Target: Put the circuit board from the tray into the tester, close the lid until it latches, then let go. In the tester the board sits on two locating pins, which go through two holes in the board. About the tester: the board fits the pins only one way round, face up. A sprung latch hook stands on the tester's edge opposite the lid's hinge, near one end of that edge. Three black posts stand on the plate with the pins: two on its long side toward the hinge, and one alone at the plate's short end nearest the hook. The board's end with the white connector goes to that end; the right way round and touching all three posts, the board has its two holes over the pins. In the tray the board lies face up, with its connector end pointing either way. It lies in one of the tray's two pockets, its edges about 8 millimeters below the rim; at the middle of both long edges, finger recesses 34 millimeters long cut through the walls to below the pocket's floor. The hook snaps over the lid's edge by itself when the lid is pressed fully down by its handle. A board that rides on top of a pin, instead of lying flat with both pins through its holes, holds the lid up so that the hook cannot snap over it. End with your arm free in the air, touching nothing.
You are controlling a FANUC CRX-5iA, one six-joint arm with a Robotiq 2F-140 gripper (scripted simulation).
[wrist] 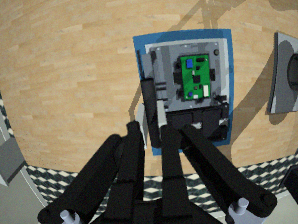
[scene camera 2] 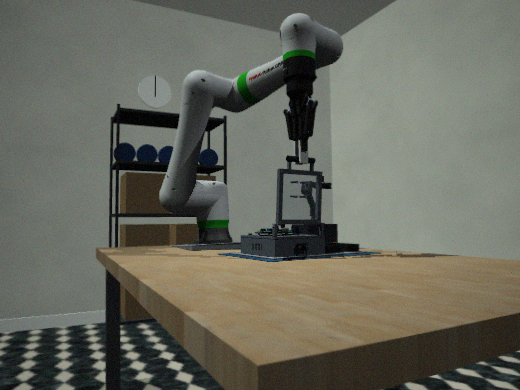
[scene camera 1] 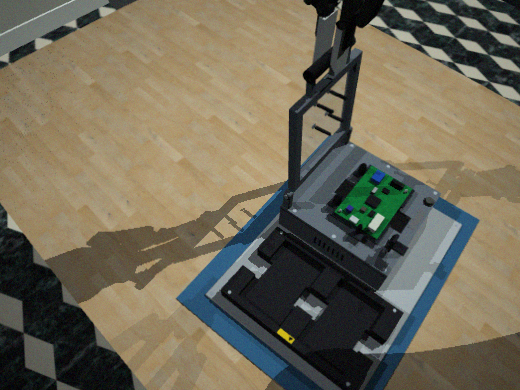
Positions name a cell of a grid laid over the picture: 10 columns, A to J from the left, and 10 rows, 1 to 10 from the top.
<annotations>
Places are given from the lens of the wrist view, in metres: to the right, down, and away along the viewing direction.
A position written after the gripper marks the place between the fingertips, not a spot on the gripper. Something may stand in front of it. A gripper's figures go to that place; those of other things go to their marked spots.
gripper (wrist: F5): 0.01, 0.00, 0.21
tester lid (wrist: E4): 0.00, -0.03, 0.17
</annotations>
